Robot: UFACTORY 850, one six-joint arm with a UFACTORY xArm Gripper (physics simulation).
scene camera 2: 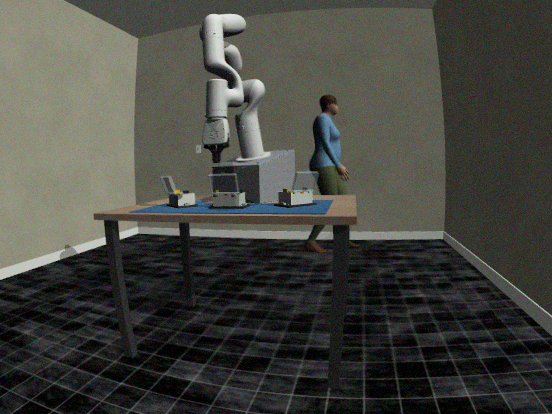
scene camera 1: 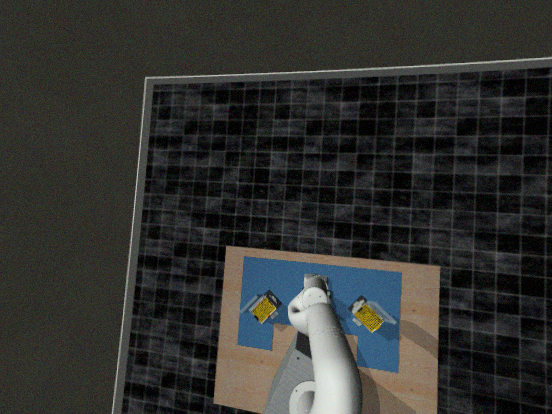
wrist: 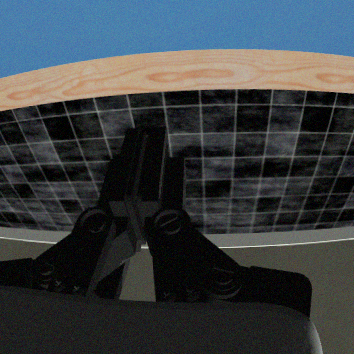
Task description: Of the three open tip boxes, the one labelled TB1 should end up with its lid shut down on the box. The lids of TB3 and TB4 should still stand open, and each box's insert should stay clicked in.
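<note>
TB1 is the middle tip box (scene camera 2: 229,199); its clear lid (scene camera 2: 224,183) stands open in scene camera 2. The arm hides it in scene camera 1. TB3 (scene camera 1: 369,317) (scene camera 2: 182,199) and TB4 (scene camera 1: 264,309) (scene camera 2: 295,197) stand at either side, lids open. Yellow inserts show in TB3 and TB4; whether they are clicked in is too small to tell. The labels are not legible. My gripper (scene camera 2: 216,161) (wrist: 151,152) is shut and empty, above the height of TB1's open lid. No box shows in the wrist view.
The boxes stand on a blue mat (scene camera 1: 290,267) (scene camera 2: 260,209) (wrist: 175,25) on the wooden table (scene camera 1: 420,300) (scene camera 2: 225,218) (wrist: 250,72). The table's far edge from my base crosses the wrist view. A person (scene camera 2: 327,140) in a blue top stands behind the table.
</note>
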